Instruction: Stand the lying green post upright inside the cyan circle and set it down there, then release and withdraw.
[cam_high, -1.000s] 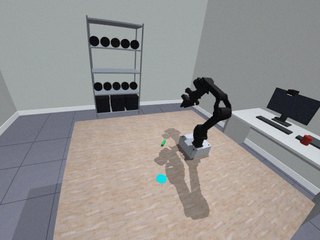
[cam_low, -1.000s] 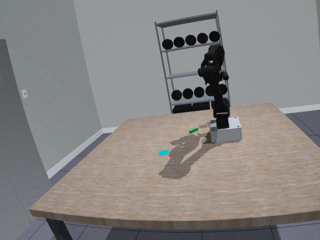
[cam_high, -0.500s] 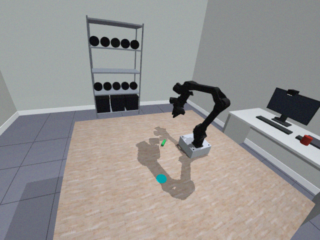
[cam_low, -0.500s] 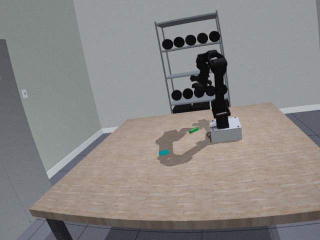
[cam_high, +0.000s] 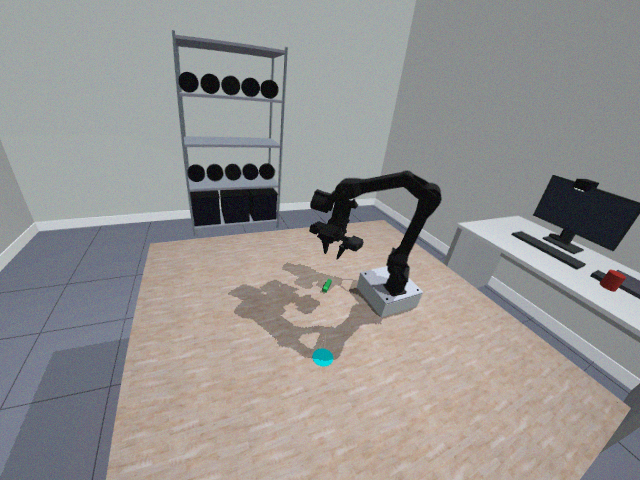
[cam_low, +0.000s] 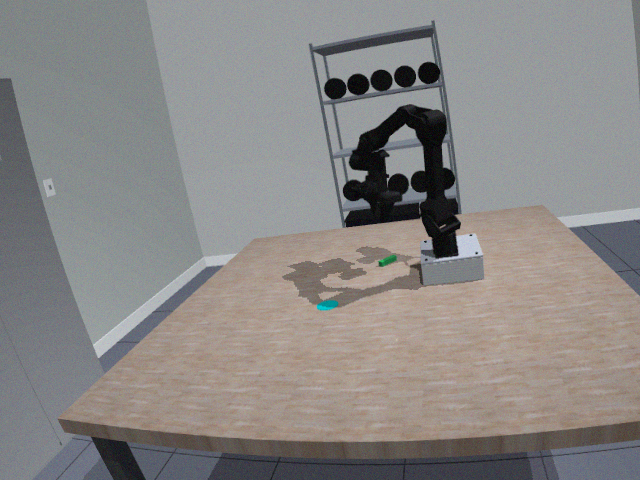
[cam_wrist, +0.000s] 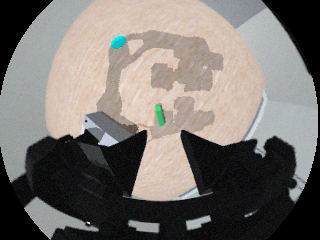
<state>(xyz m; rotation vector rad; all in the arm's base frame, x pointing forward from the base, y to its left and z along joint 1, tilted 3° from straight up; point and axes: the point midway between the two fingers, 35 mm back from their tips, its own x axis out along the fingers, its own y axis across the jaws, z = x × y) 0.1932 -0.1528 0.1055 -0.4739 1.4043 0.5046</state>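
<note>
The green post lies 14 cm below my gripper tip. Also, from my gripper tip: cyan circle 29 cm to the left, 14 cm below, 13 cm ahead.
</note>
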